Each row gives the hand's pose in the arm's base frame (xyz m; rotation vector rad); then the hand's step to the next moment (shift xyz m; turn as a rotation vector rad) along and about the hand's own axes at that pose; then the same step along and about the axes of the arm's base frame.
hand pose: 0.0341 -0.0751 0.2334 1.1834 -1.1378 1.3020
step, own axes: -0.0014 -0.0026 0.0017 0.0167 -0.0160 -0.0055
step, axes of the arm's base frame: 0.0027 -0.0016 -0.0012 0.0153 0.0077 0.0165
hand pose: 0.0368 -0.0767 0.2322 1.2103 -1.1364 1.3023
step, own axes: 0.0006 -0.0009 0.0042 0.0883 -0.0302 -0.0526
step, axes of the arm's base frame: 0.0012 -0.0041 0.0009 0.0249 0.0601 0.0851
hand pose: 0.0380 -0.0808 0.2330 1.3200 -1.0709 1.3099
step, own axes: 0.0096 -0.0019 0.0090 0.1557 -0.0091 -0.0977
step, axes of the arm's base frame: 0.0037 -0.0082 0.0098 -0.0005 0.1038 0.1520
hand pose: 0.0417 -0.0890 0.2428 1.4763 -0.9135 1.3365
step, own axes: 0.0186 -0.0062 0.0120 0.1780 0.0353 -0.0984
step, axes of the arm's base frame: 0.0121 -0.0085 0.0176 -0.0394 0.0920 0.1805
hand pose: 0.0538 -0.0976 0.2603 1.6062 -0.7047 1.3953
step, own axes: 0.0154 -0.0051 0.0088 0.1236 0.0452 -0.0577
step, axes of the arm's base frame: 0.0118 -0.0035 0.0138 -0.0400 0.0450 0.1305
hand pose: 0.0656 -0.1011 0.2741 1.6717 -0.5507 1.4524
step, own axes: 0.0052 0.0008 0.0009 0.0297 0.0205 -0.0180
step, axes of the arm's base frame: 0.0011 -0.0002 0.0052 -0.0195 0.0088 0.0342
